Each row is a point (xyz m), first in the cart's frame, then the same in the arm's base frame.
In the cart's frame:
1: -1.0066 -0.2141 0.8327
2: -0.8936 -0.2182 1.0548
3: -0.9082 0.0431 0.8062
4: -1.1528 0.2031 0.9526
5: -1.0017 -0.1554 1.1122
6: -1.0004 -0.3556 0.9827
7: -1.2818 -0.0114 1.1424
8: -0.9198 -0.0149 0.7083
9: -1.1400 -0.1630 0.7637
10: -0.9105 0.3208 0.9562
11: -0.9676 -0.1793 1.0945
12: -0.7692 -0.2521 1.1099
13: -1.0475 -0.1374 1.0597
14: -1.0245 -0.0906 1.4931
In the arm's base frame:
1: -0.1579 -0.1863 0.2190
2: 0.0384 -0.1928 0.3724
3: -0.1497 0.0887 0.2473
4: -0.3362 0.1148 0.5145
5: -0.0452 -0.1870 0.4815
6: -0.0507 -0.3425 0.3008
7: -0.3095 -0.1654 0.6541
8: -0.1882 0.0513 0.1463
9: -0.3161 -0.1753 0.2224
10: -0.1556 0.3101 0.4722
11: -0.0176 -0.1926 0.4461
12: 0.1784 -0.1888 0.3658
13: -0.1124 -0.1771 0.4576
14: 0.0867 -0.2126 0.8445

